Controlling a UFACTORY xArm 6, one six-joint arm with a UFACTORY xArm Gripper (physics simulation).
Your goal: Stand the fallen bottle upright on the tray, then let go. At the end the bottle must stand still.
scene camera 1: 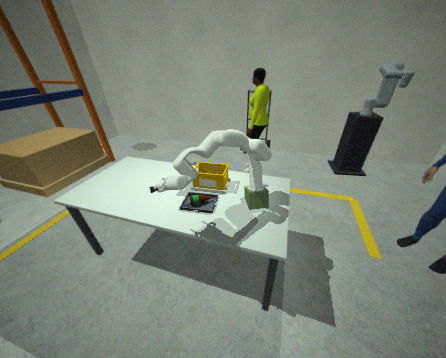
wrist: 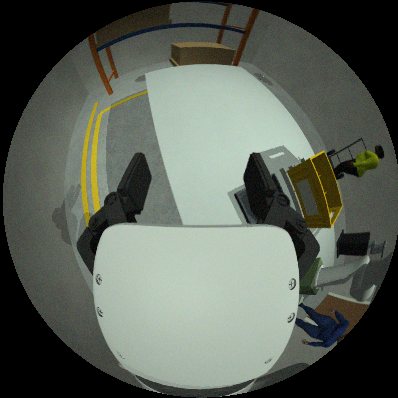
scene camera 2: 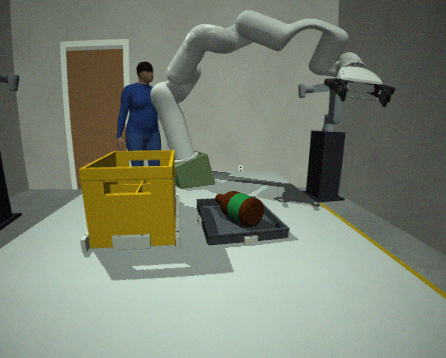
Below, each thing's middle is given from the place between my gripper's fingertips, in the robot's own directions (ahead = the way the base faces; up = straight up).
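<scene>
The brown bottle (scene camera 2: 247, 210) is far below my hand, and it also lies a good way behind it and some way to the right of it. The dark tray (scene camera 2: 219, 229) sits 0.31 m below my hand, 0.24 m to the right of it and 0.16 m behind it. As for the yellow crate (scene camera 2: 118, 199), I find it well to the right of my hand, a fair way behind it and a good bit below it.
</scene>
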